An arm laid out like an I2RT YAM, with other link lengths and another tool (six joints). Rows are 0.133 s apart.
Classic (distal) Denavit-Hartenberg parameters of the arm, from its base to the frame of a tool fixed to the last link. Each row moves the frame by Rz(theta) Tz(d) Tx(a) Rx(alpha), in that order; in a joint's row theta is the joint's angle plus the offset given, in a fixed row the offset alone. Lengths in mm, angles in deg.
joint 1: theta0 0, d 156.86, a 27.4, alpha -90
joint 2: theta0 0, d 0, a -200.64, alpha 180
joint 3: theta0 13.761, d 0, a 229.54, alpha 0
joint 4: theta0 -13.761, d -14.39, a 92.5, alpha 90
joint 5: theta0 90, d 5.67, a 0, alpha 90
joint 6: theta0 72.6, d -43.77, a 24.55, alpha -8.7
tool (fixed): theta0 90, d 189.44, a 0, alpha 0
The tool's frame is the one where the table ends.
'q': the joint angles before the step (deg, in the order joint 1, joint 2, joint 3, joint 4, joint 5, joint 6). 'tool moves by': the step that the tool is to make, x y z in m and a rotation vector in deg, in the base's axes. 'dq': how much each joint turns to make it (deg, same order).
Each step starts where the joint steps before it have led.
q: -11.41, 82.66, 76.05, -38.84, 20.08, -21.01
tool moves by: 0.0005, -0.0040, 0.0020, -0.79, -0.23, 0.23
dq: -0.50, -0.21, -0.14, 0.70, 0.00, -1.10
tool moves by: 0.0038, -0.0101, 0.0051, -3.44, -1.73, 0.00
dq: -0.55, -1.09, -2.01, 4.32, 1.64, -2.75
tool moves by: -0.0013, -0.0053, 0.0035, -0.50, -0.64, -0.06
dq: -0.92, -0.81, -0.45, 0.70, -0.43, -0.89
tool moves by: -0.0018, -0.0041, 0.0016, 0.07, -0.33, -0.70
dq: -0.74, -0.33, -0.04, -0.03, -0.13, 0.09
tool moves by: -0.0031, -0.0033, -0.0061, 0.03, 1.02, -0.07
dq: -0.68, 0.04, -0.97, 0.24, -0.32, -0.61
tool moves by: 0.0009, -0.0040, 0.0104, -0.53, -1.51, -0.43
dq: -0.56, -0.63, 1.01, 0.02, -0.02, -0.18
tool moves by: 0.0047, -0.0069, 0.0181, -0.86, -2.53, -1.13
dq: -0.68, 0.24, 2.96, -0.11, 0.44, 0.17
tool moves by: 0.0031, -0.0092, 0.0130, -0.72, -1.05, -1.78
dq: -0.88, 1.49, 3.67, -1.05, 0.96, 0.22
